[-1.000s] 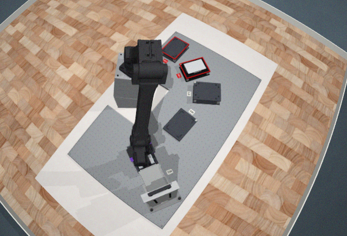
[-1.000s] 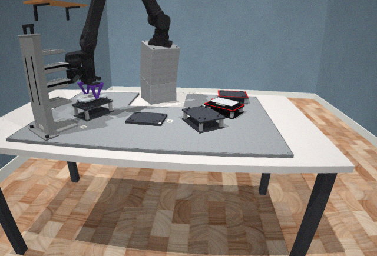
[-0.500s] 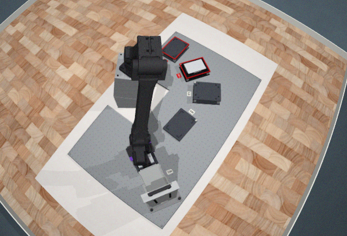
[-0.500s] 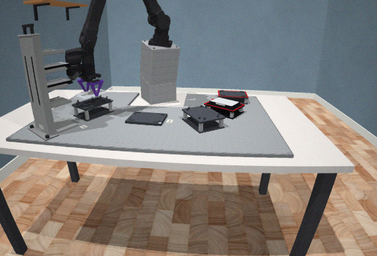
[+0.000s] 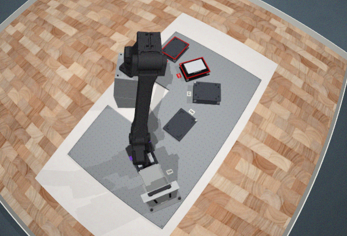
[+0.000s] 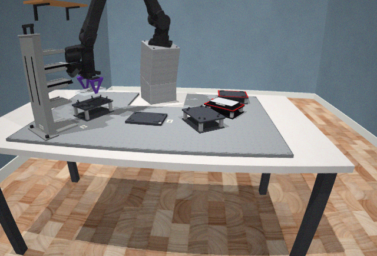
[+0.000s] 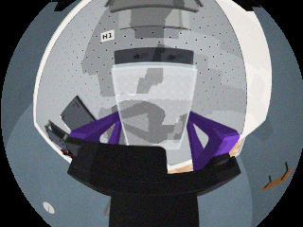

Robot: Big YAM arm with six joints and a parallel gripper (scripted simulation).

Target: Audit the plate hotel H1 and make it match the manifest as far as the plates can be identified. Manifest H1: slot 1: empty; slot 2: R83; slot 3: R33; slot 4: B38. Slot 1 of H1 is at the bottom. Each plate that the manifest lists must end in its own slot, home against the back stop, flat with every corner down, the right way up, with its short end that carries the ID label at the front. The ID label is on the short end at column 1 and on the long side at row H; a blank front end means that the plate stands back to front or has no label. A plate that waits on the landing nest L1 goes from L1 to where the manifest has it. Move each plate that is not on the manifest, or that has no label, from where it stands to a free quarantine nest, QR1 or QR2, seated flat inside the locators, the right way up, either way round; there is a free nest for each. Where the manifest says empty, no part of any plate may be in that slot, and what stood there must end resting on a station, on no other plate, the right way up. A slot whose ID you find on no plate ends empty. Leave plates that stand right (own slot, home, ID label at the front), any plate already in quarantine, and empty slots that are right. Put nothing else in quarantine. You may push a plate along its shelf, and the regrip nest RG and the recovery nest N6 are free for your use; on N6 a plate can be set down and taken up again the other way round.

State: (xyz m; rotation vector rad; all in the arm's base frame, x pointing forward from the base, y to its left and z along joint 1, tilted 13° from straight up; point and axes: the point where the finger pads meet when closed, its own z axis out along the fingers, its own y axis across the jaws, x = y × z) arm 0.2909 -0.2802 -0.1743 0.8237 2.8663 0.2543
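My hand is 280 mm to the right of the flat pad N6, 110 mm above it and 50 mm short of it. The rest, counted from my hand: plate hotel H1: 220 mm ahead, 130 mm to the right, 80 mm above; regrip nest RG: 60 mm below; white plate: right at my hand.
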